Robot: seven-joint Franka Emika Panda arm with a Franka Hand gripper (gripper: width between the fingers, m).
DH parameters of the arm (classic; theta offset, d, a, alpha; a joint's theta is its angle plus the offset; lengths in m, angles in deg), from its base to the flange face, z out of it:
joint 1: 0 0.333 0 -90
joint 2: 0 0 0 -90
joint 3: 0 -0.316 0.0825 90
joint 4: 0 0 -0.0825 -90
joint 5: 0 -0.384 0 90
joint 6: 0 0 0.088 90
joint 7: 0 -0.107 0 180
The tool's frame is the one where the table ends.
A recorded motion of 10 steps. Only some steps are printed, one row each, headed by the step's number.
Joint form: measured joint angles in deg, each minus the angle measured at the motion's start. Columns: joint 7, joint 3, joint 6, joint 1, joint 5, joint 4, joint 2.
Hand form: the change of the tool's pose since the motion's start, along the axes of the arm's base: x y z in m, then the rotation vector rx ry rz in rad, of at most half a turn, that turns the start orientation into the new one. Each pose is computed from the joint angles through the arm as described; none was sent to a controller.
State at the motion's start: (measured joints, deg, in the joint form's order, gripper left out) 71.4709 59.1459 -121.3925 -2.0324 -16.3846 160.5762 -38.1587
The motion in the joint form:
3: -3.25 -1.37 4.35 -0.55 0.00 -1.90 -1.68
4: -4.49 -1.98 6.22 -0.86 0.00 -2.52 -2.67
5: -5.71 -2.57 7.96 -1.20 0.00 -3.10 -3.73
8: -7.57 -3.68 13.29 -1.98 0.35 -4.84 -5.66
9: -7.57 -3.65 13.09 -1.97 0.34 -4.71 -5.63
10: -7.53 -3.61 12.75 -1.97 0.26 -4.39 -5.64
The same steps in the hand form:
3: 0.0020 -0.0014 0.0192 0.0369 0.0099 0.0056
4: 0.0020 -0.0008 0.0276 0.0526 0.0103 0.0113
5: 0.0016 -0.0002 0.0362 0.0665 0.0095 0.0157
8: -0.0022 0.0008 0.0550 0.0983 0.0130 0.0495
9: -0.0021 0.0012 0.0541 0.0982 0.0135 0.0479
10: -0.0020 0.0024 0.0523 0.0993 0.0134 0.0460

